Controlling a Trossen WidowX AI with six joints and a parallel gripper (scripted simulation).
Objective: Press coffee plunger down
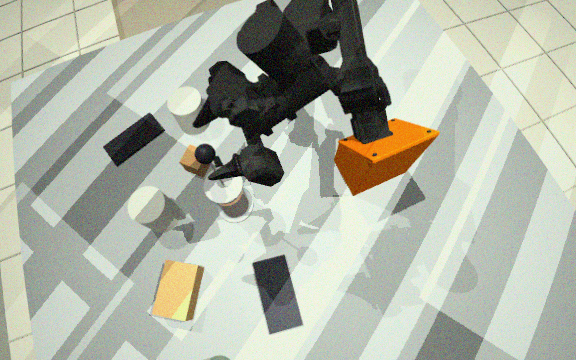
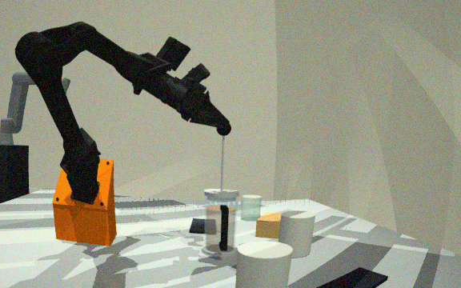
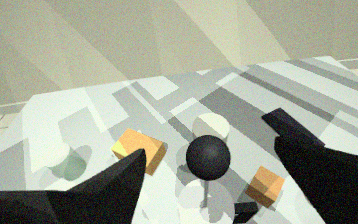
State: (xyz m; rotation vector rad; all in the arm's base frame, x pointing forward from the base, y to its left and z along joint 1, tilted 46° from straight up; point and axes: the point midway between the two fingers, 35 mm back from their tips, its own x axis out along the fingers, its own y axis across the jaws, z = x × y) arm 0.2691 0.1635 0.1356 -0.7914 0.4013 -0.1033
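The coffee press lies 2 cm to the right of my gripper tip and 15 cm below it. From my gripper tip the other things lie so: tan box 15 cm ahead, 15 cm to the left, 26 cm below; small tan cube 6 cm ahead, 12 cm to the right, 26 cm below.
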